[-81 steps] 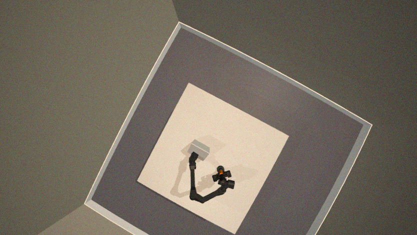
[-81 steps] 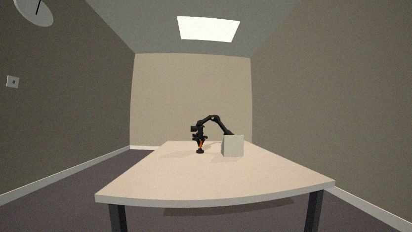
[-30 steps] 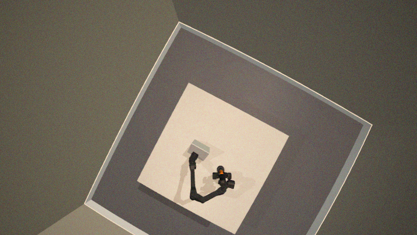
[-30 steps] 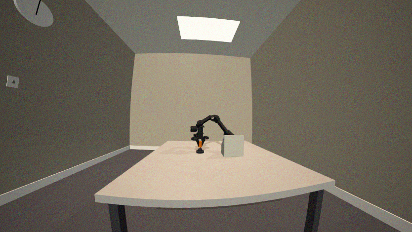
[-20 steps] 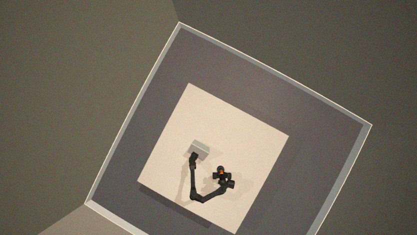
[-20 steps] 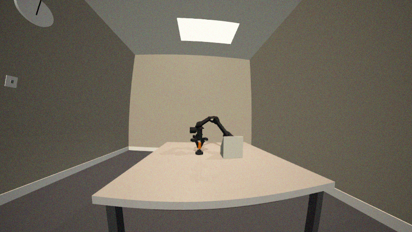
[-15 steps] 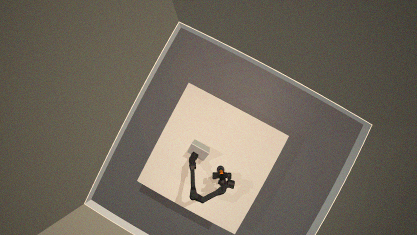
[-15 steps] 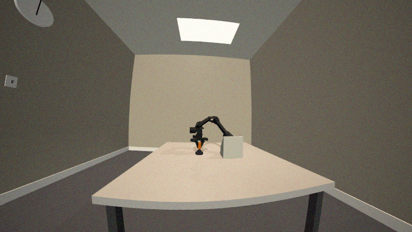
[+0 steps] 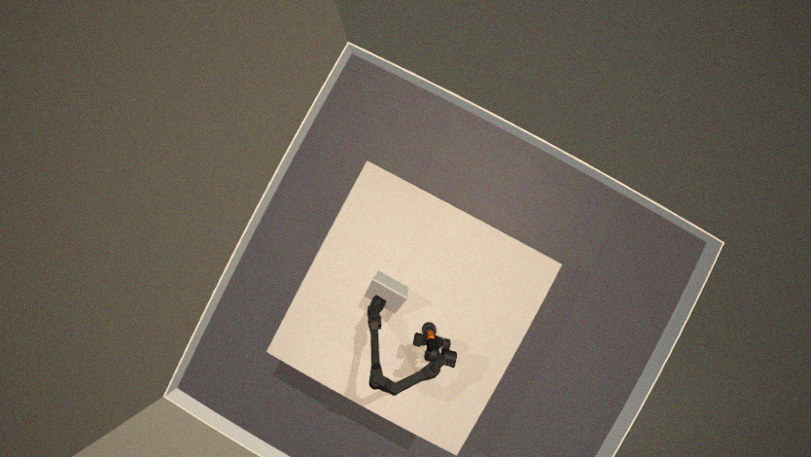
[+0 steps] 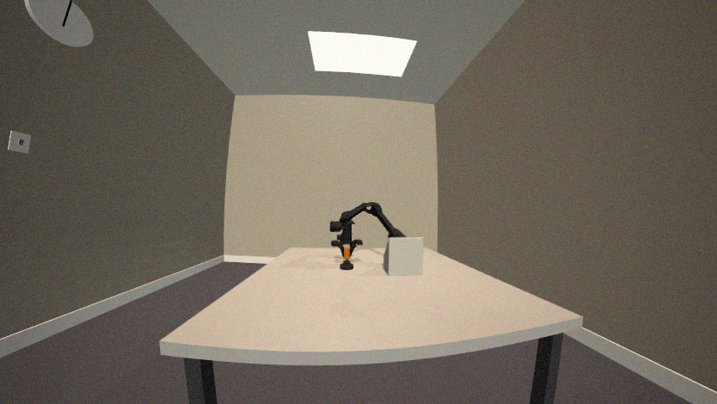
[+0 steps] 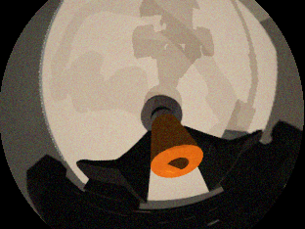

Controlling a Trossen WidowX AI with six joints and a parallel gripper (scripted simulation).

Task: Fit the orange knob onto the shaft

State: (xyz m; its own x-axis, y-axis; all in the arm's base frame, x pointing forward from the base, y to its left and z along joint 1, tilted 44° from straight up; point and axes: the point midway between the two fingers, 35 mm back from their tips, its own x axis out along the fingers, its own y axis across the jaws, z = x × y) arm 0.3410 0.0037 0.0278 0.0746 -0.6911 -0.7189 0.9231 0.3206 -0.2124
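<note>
Right now the orange knob is 2 cm above my gripper tip. The rest, counted from my gripper tip: dark round pedestal: 4 cm below.
</note>
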